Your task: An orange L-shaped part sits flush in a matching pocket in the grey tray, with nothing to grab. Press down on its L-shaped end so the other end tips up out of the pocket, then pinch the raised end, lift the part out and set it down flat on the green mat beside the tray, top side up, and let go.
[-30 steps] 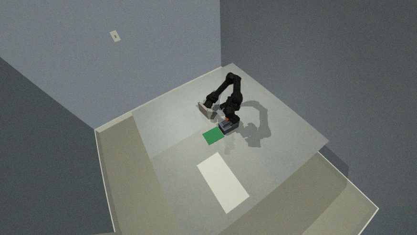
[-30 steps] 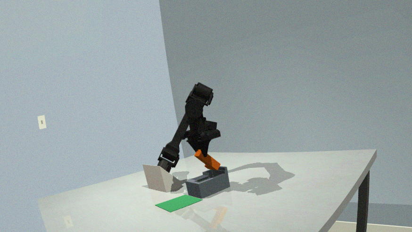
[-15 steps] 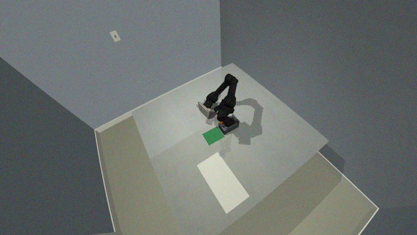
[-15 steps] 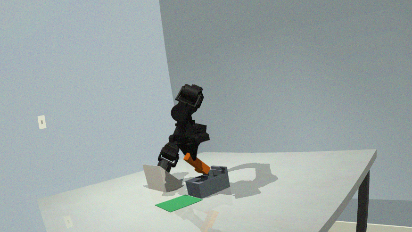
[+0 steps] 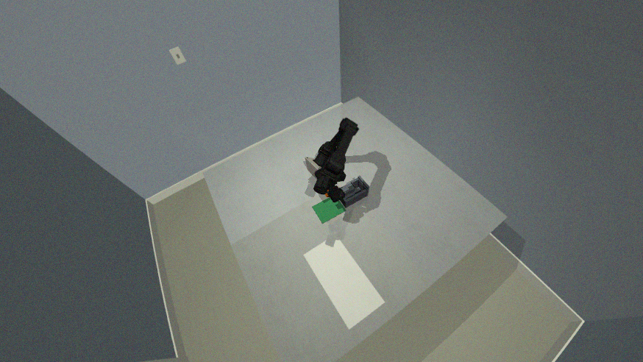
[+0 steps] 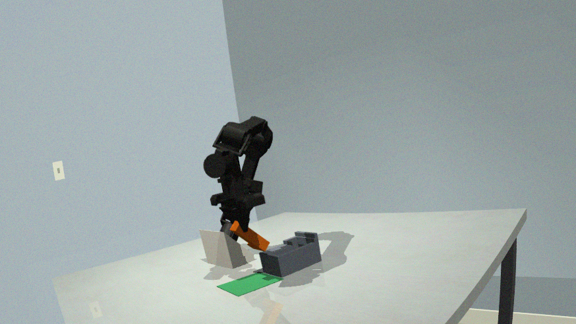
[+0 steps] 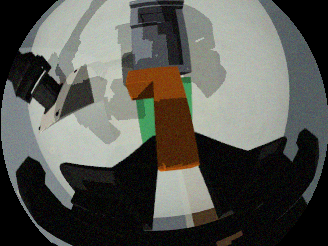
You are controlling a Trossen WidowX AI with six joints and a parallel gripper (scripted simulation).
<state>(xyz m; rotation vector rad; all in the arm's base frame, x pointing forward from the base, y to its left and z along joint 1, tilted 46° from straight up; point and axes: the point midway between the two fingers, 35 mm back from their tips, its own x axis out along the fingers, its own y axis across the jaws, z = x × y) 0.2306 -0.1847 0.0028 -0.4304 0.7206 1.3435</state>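
My gripper tip is now 1 cm past the green mat, 2 cm to the left of it and 17 cm above it. Round my gripper tip: orange L-shaped part (1 cm behind, 3 cm to the left, 3 cm below).
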